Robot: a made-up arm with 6 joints. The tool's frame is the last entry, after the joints. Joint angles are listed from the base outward. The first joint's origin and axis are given. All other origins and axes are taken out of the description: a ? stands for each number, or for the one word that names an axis. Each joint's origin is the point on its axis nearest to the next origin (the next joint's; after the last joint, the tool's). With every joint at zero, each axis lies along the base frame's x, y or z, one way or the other. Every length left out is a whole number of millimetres.
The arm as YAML. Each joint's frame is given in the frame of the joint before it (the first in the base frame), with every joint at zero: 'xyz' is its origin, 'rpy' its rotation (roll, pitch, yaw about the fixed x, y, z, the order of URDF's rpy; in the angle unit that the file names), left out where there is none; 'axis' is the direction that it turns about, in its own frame. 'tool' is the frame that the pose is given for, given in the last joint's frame.
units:
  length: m
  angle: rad
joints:
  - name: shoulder
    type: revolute
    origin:
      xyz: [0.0, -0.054, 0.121]
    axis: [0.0, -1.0, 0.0]
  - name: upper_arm
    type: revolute
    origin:
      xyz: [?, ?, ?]
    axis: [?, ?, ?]
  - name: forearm
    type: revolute
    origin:
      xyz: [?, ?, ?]
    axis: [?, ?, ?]
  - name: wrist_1
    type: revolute
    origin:
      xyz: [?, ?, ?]
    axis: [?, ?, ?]
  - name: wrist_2
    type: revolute
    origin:
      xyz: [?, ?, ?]
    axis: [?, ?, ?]
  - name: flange
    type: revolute
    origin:
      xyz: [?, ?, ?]
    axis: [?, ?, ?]
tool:
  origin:
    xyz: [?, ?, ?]
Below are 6 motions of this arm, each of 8 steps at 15 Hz.
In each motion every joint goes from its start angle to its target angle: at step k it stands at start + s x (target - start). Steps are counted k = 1, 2, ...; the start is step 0. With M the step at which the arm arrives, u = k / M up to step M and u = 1 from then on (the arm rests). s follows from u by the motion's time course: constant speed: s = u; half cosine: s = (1 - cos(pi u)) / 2; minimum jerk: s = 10 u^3 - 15 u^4 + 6 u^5.
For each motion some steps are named. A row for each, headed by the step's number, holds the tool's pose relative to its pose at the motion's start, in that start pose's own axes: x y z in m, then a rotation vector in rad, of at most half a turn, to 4 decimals.
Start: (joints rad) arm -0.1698 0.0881 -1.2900 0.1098 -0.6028 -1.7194
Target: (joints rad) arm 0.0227 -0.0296 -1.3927 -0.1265 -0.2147 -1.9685
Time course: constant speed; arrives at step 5
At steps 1, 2, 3, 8:
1: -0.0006 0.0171 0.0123 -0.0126 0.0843 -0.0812
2: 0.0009 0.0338 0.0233 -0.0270 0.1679 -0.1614
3: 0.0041 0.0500 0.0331 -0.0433 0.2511 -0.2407
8: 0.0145 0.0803 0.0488 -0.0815 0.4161 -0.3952

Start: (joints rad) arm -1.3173 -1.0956 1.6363 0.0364 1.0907 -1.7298
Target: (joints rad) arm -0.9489 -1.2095 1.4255 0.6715 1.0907 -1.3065
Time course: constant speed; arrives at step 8
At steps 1, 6, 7, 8:
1: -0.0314 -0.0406 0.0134 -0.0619 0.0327 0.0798
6: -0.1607 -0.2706 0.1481 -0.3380 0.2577 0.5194
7: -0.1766 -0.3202 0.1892 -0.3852 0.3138 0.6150
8: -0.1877 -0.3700 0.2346 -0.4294 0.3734 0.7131

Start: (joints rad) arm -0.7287 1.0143 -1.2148 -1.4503 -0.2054 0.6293
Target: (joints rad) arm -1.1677 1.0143 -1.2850 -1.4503 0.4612 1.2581
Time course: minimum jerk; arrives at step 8
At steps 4, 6, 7, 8:
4: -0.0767 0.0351 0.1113 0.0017 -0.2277 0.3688
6: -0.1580 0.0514 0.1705 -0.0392 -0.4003 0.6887
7: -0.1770 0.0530 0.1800 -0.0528 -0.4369 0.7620
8: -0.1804 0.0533 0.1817 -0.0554 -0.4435 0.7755

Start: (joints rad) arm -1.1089 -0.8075 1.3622 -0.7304 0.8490 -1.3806
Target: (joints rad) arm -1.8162 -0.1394 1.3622 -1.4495 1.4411 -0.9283
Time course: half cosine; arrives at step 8
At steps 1, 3, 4, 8:
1: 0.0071 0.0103 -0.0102 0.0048 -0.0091 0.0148
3: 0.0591 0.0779 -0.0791 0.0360 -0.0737 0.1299
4: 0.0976 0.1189 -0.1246 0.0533 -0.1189 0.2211
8: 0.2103 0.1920 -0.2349 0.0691 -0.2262 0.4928

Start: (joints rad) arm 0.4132 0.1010 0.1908 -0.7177 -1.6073 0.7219
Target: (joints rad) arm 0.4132 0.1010 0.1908 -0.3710 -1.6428 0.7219
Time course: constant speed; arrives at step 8
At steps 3, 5, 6, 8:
3: -0.0234 0.0202 -0.0318 -0.0958 -0.0887 -0.0056
5: -0.0368 0.0318 -0.0550 -0.1596 -0.1478 -0.0103
6: -0.0428 0.0370 -0.0671 -0.1915 -0.1774 -0.0129
8: -0.0534 0.0461 -0.0923 -0.2552 -0.2366 -0.0188

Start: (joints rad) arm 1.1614 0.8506 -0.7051 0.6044 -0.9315 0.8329
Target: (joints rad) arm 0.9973 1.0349 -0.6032 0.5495 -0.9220 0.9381
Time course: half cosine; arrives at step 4
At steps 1, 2, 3, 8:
1: -0.0091 -0.0058 -0.0107 -0.0015 0.0322 0.0238
2: -0.0327 -0.0202 -0.0383 -0.0076 0.1097 0.0815
3: -0.0585 -0.0359 -0.0685 -0.0175 0.1867 0.1396
8: -0.0699 -0.0428 -0.0816 -0.0226 0.2184 0.1638

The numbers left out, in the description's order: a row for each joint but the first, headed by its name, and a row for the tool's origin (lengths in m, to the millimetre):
upper_arm: xyz -0.028 0.0 0.356, axis -1.0 0.0 0.0
forearm: xyz 0.0 -0.215 -0.072, axis 0.0 -1.0 0.0
wrist_1: xyz -0.134 0.0 -0.003, axis 0.0 0.0 1.0
wrist_2: xyz -0.066 0.362 0.0, axis 1.0 0.0 0.0
flange: xyz 0.0 0.347 -0.086, axis 0.0 0.0 1.0
tool: xyz 0.038 0.208 0.0

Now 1 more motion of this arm.
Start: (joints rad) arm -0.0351 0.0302 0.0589 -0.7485 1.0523 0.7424
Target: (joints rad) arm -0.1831 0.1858 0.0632 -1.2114 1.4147 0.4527
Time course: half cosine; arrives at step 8
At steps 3, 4, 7, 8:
3: 0.1002 -0.0692 0.0018 -0.0447 -0.1260 -0.1464
4: 0.1537 -0.1120 0.0103 -0.0692 -0.2092 -0.2250
7: 0.2552 -0.2057 0.0502 -0.1140 -0.4221 -0.3734
8: 0.2619 -0.2125 0.0544 -0.1166 -0.4401 -0.3829

